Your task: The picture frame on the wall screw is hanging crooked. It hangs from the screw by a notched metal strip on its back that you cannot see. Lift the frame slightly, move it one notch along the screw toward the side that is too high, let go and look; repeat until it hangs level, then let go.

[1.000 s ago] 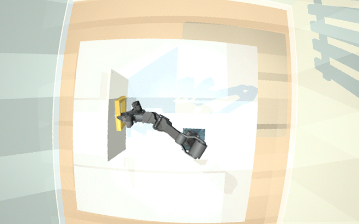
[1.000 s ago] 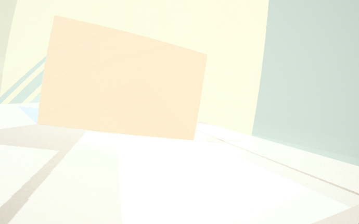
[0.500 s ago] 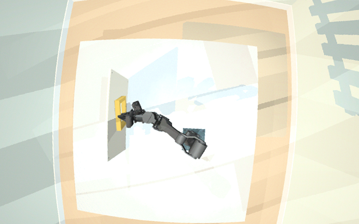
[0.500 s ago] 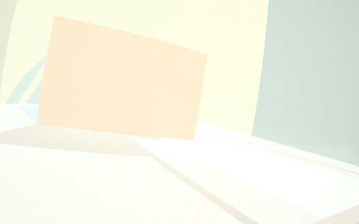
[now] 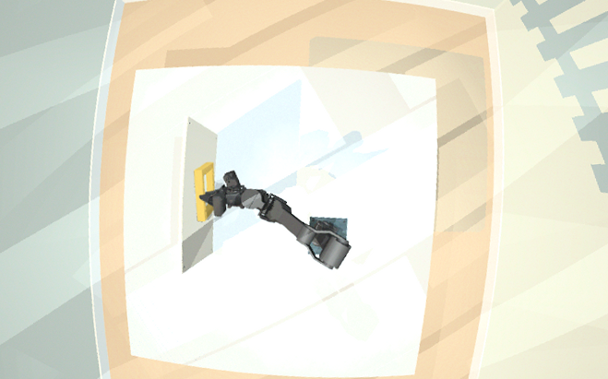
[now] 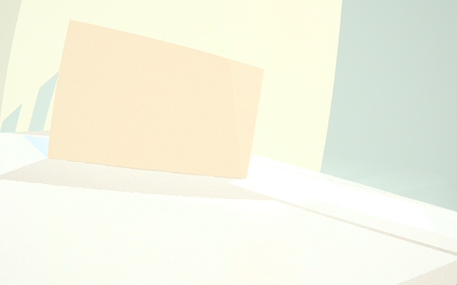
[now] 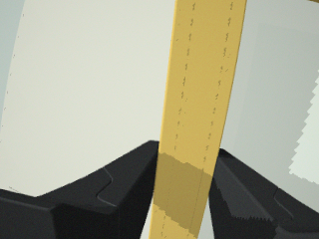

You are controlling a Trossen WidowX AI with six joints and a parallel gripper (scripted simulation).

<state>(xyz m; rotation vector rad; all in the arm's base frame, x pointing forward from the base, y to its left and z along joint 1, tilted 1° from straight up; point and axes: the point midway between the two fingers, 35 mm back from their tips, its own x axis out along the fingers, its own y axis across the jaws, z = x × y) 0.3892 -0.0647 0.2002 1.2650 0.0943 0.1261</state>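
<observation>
Right now the picture frame is 1 cm ahead of my gripper tip, 1 cm to the right of it and 5 cm below it. Also, from my gripper tip: grey wall panel (2 cm ahead, 6 cm below).
</observation>
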